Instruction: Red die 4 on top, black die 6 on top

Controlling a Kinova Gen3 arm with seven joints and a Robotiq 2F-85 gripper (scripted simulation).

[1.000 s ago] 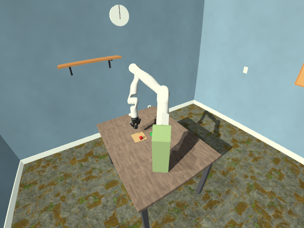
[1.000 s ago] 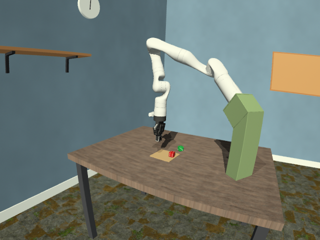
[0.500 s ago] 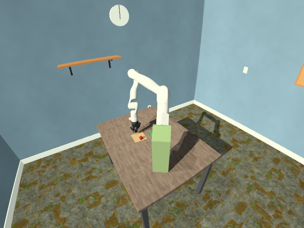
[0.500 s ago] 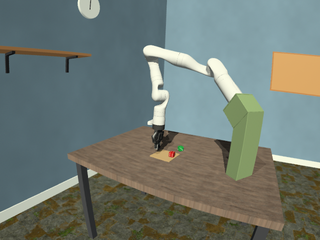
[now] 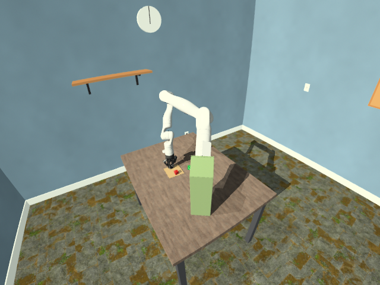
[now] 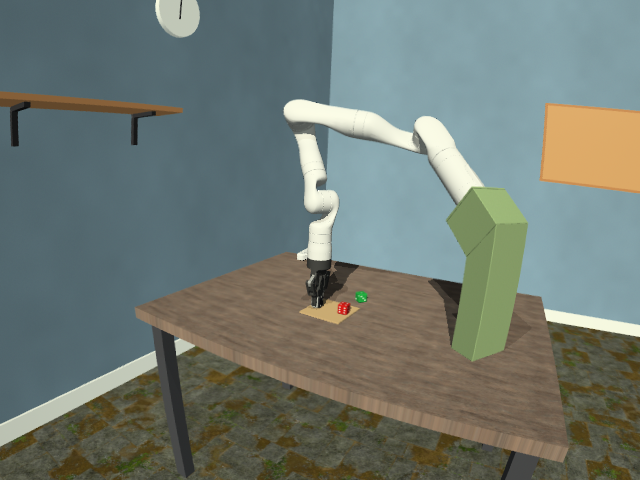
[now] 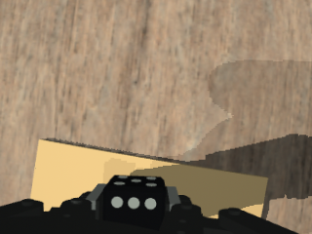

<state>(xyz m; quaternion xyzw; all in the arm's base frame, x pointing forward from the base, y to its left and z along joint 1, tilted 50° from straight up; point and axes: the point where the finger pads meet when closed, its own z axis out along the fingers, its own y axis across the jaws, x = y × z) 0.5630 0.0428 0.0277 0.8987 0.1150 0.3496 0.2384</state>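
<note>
My hand is 1 cm above the black die. Also, from my hand: tan mat: 5 cm behind, 3 cm below; then green die: 10 cm behind, 14 cm to the right, 1 cm below; then red die: 9 cm behind, 1 cm to the right, 1 cm below.
</note>
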